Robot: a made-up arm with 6 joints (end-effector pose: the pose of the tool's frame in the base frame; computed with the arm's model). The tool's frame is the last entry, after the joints.
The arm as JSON. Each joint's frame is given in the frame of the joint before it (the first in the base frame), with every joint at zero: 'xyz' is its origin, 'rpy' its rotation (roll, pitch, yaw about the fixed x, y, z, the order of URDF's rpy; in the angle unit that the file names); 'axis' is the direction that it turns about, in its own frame. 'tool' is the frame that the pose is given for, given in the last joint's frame.
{
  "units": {
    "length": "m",
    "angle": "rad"
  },
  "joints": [
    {
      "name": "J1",
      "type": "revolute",
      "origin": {
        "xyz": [
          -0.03,
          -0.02,
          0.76
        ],
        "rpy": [
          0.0,
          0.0,
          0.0
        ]
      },
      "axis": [
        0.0,
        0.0,
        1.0
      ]
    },
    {
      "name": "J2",
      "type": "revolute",
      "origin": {
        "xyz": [
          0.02,
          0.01,
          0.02
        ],
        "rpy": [
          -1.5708,
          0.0,
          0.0
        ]
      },
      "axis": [
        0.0,
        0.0,
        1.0
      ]
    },
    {
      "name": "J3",
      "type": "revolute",
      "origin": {
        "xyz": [
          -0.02,
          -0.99,
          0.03
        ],
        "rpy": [
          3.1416,
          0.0,
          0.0
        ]
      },
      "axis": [
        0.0,
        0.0,
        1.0
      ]
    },
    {
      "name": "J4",
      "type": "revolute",
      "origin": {
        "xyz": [
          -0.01,
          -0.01,
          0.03
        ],
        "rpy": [
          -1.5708,
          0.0,
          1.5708
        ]
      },
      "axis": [
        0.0,
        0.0,
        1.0
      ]
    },
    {
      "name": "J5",
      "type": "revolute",
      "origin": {
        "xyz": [
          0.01,
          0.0,
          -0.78
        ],
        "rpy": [
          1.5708,
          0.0,
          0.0
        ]
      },
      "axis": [
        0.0,
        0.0,
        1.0
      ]
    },
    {
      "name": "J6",
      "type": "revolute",
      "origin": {
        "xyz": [
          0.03,
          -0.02,
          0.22
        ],
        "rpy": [
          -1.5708,
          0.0,
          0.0
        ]
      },
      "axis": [
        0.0,
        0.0,
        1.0
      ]
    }
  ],
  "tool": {
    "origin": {
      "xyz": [
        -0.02,
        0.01,
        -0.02
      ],
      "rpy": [
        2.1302,
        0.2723,
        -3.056
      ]
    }
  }
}
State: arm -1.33 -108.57 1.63 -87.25 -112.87 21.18
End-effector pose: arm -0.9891 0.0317 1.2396 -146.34 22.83 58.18
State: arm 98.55 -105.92 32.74 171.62 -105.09 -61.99
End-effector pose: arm 0.0031 -1.5868 0.9686 82.48 45.00 9.24
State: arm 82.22 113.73 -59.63 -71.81 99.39 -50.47
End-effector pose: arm 0.0884 0.1447 0.4974 -81.41 91.36 31.32
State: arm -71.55 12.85 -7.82 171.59 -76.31 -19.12
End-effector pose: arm 0.4772 -0.8828 1.5117 5.31 -91.89 76.19
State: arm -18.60 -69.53 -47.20 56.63 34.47 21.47
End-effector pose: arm -0.2909 -0.0138 1.5899 -108.17 55.39 -59.70
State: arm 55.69 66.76 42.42 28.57 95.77 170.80
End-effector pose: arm 1.0342 1.2322 1.0215 -53.89 10.56 -126.58
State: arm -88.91 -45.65 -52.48 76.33 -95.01 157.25
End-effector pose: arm -0.1063 -0.1500 1.5721 25.11 -49.14 -103.42
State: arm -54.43 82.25 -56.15 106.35 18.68 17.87
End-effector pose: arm 0.3549 -0.3862 0.2570 -87.18 67.31 139.52
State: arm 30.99 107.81 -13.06 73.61 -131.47 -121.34
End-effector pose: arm 0.6369 0.2651 -0.2632 -69.57 118.40 -101.72
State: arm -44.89 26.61 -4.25 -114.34 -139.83 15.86
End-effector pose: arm 0.7506 -0.6298 1.1225 -6.31 -11.38 154.04
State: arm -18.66 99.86 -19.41 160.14 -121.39 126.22
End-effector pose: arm 0.7196 -0.0373 -0.1030 -2.58 47.58 21.88
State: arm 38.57 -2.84 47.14 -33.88 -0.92 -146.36
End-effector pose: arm 0.5148 0.1527 2.3373 -91.11 46.83 -146.78
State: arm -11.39 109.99 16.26 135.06 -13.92 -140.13
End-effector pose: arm 0.9987 -0.0254 -0.3661 -2.07 144.79 61.33
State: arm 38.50 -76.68 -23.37 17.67 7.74 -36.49
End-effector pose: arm -0.3416 -0.4850 1.6860 -54.99 -12.99 55.10
